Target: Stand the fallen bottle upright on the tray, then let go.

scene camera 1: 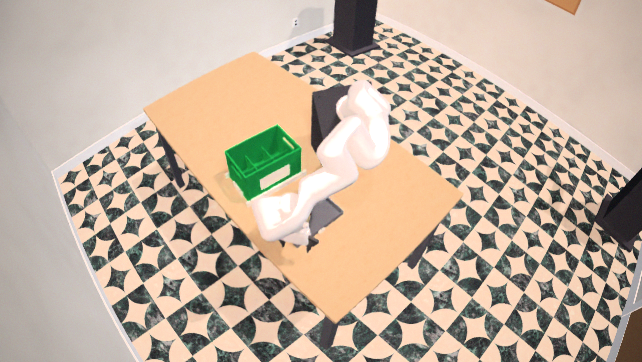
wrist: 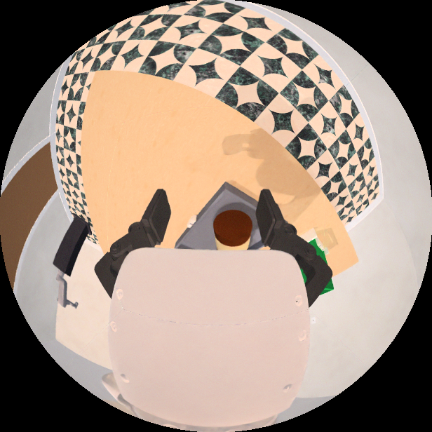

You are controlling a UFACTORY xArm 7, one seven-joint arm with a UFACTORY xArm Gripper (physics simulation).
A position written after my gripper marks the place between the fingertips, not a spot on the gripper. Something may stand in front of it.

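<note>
I can see my gripper [wrist: 212,200] here. A brown bottle [wrist: 232,228] is visible to me as well.
</note>
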